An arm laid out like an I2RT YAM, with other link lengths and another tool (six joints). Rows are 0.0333 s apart.
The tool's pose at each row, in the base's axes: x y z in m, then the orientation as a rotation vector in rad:
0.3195 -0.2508 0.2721 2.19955 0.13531 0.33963
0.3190 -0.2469 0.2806 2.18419 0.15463 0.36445
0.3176 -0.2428 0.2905 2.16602 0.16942 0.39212
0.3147 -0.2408 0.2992 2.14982 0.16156 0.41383
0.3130 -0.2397 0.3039 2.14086 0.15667 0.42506
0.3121 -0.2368 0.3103 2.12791 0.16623 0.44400
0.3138 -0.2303 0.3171 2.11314 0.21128 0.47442
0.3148 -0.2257 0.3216 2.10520 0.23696 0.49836
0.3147 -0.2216 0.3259 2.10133 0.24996 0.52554
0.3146 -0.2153 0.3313 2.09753 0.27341 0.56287
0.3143 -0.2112 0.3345 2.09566 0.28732 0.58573
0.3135 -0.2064 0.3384 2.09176 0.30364 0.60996
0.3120 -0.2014 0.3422 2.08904 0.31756 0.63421
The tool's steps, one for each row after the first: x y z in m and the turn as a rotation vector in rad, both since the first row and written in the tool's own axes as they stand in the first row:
0.0020 0.0044 -0.0080 -0.01074 0.02591 -0.00664
0.0035 0.0098 -0.0172 -0.02445 0.05261 -0.00938
0.0028 0.0156 -0.0246 -0.04000 0.06686 0.00207
0.0024 0.0187 -0.0287 -0.04868 0.07401 0.00853
0.0034 0.0221 -0.0348 -0.05830 0.09235 0.00708
0.0077 0.0235 -0.0432 -0.06253 0.13206 -0.01556
0.0106 0.0242 -0.0490 -0.06341 0.15950 -0.02583
0.0122 0.0252 -0.0547 -0.06197 0.18429 -0.02523
0.0145 0.0256 -0.0626 -0.05702 0.22014 -0.02808
0.0157 0.0257 -0.0677 -0.05336 0.24185 -0.02939
0.0168 0.0259 -0.0738 -0.05079 0.26564 -0.03213
0.0172 0.0259 -0.0803 -0.04732 0.28841 -0.03296

